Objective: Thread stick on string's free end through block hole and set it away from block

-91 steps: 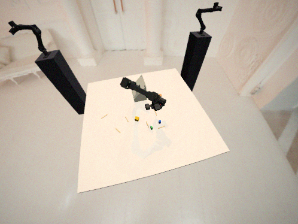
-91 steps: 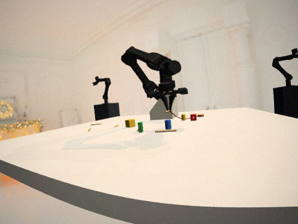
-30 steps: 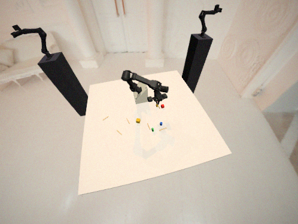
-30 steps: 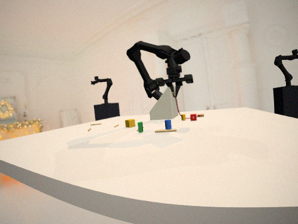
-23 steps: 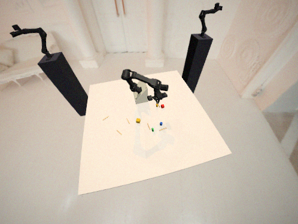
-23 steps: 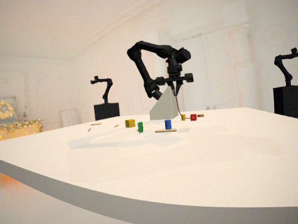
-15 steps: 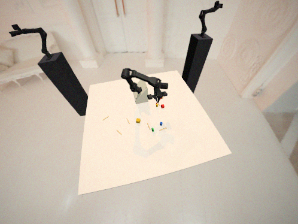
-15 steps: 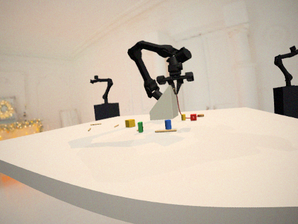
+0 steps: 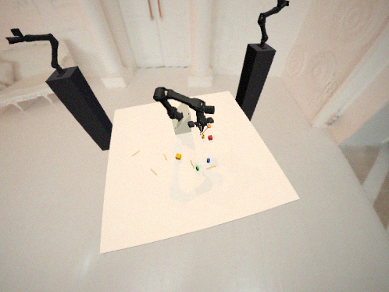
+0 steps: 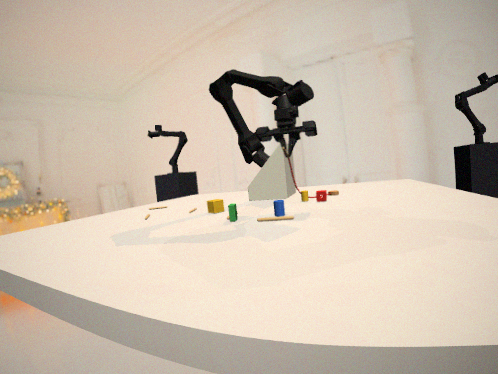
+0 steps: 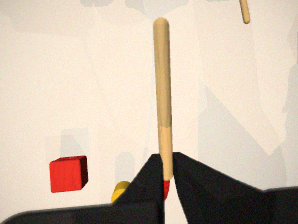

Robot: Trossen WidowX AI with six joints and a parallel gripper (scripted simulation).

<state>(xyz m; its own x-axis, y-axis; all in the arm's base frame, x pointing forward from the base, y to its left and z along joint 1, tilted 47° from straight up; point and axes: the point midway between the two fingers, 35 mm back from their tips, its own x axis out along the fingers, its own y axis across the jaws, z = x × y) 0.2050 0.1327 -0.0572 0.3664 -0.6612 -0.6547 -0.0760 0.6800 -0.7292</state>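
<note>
Right now my gripper tip is 180 mm past the round wooden button, 110 mm to the right of it and 140 mm above it. Also, from my gripper tip: blue cylinder (180 mm ahead, 10 mm to the left, 130 mm below); yellow round button (60 mm behind, 30 mm to the left, 130 mm below); red block (30 mm behind, 90 mm to the left, 130 mm below).
</note>
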